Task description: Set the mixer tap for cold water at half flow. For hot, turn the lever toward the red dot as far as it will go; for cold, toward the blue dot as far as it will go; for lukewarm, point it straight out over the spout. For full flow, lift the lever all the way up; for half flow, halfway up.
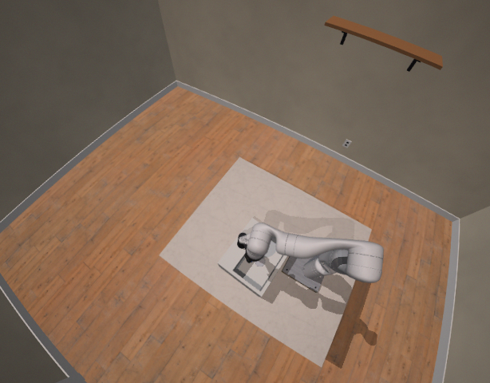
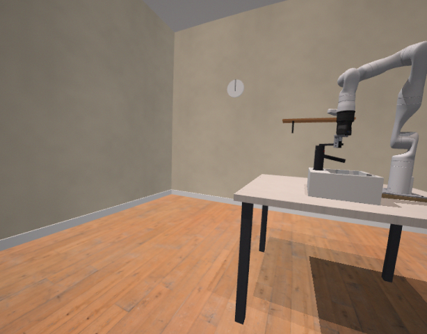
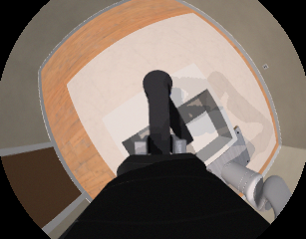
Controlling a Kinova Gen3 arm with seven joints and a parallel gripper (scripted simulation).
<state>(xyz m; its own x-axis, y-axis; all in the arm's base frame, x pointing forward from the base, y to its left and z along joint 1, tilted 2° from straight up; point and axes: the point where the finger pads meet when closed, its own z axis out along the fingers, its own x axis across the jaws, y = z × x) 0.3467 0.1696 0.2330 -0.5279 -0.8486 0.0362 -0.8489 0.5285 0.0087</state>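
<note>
My hand is 30 mm short of the lever and 20 mm to the left of it. Round my hand: white sink basin (40 mm behind, 40 mm to the right, 230 mm below).
</note>
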